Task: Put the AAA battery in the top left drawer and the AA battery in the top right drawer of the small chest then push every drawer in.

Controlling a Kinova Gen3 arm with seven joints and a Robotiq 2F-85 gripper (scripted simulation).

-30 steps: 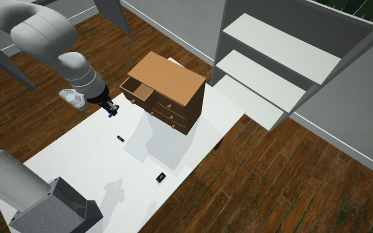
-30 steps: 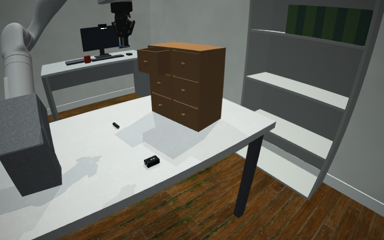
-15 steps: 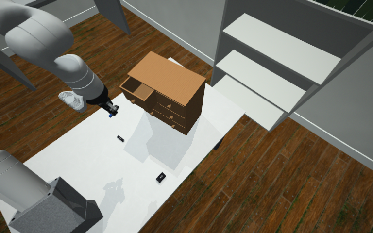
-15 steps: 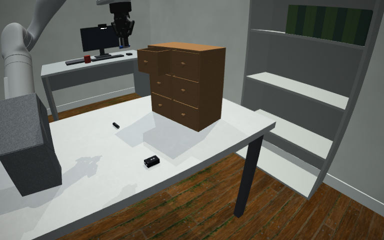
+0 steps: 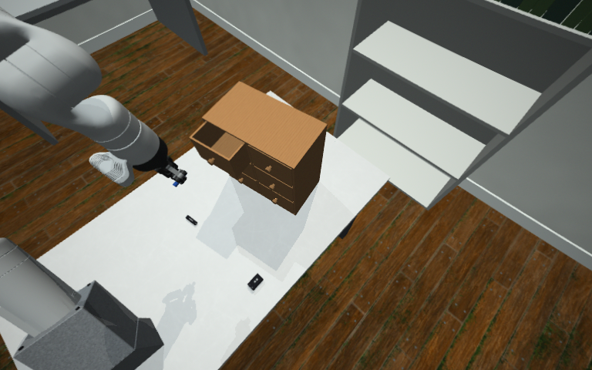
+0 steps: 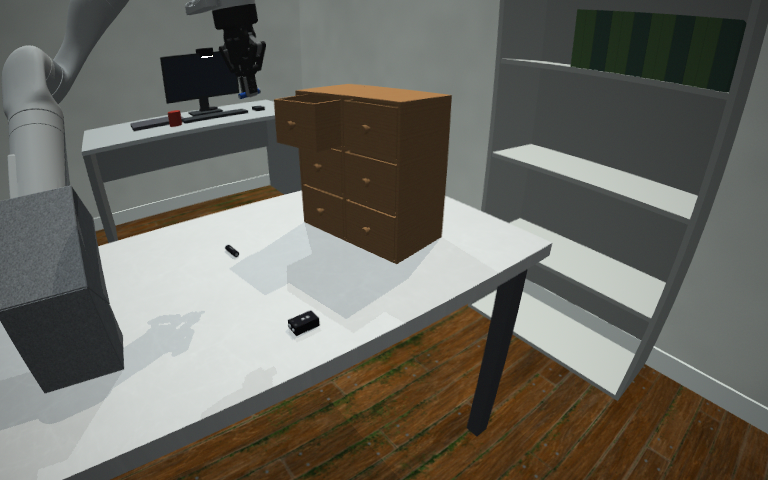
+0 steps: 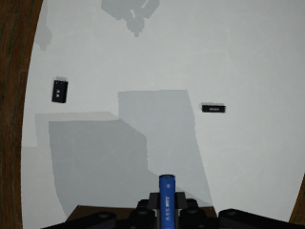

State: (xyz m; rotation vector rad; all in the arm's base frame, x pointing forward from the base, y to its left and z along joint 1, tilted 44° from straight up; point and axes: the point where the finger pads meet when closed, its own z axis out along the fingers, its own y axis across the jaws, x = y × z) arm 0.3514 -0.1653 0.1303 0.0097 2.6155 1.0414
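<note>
Right now the blue AAA battery is 10 mm below my hand. Round my hand: black box (70 mm behind, 230 mm to the right, 360 mm below); then black AA battery (50 mm behind, 90 mm to the left, 360 mm below).
</note>
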